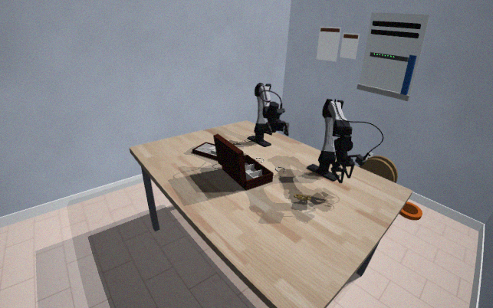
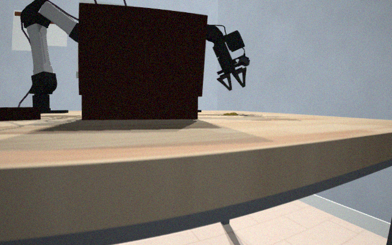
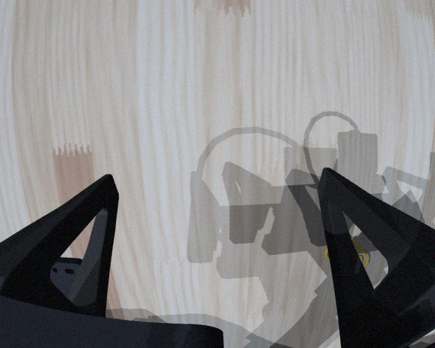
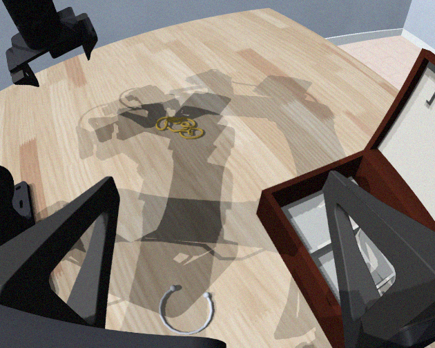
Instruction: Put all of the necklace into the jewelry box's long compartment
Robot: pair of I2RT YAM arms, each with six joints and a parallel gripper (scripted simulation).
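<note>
My left gripper is now 460 mm to the left of the dark red jewelry box and 270 mm short of it. Round my left hand: silver bangle 390 mm to the right, 110 mm below, 30 mm ahead; shallow tray 810 mm to the right, 250 mm ahead, 110 mm below.
</note>
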